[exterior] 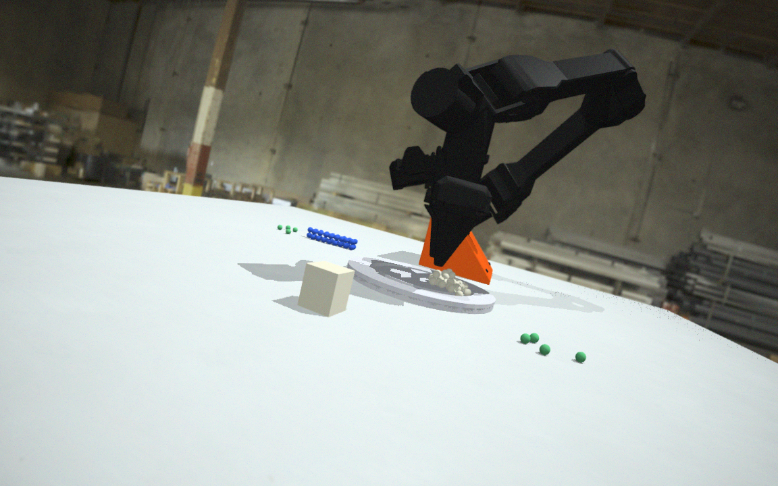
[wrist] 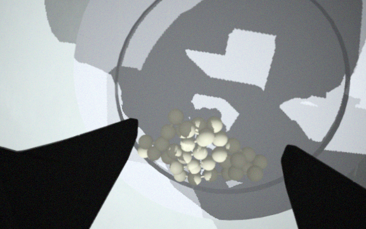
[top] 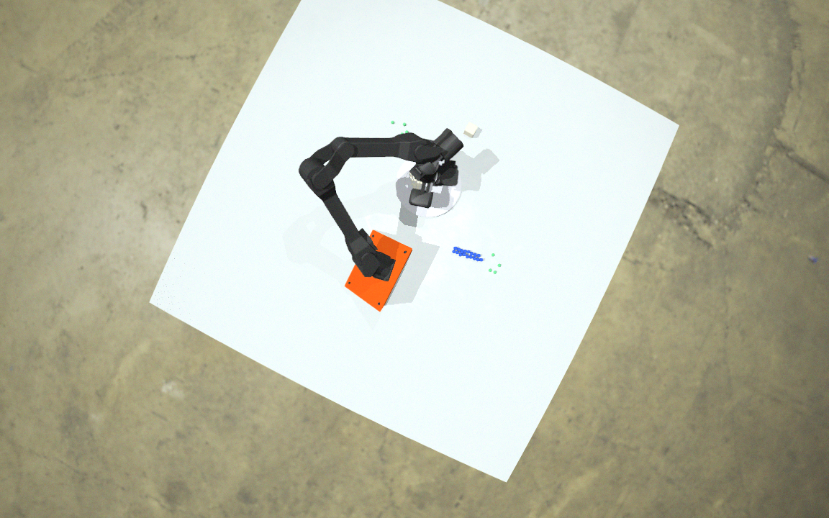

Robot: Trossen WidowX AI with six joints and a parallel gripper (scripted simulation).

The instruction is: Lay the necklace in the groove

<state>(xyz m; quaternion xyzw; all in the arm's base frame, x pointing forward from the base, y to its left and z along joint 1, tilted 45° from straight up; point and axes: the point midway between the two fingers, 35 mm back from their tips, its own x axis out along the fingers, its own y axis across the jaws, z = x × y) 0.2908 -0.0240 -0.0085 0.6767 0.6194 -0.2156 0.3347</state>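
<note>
The round bead board lies 30 mm below my gripper tip, 10 mm to the right of it and 10 mm behind it. Round my gripper tip: cream cube (200 mm ahead, 80 mm to the right, 20 mm below).
</note>
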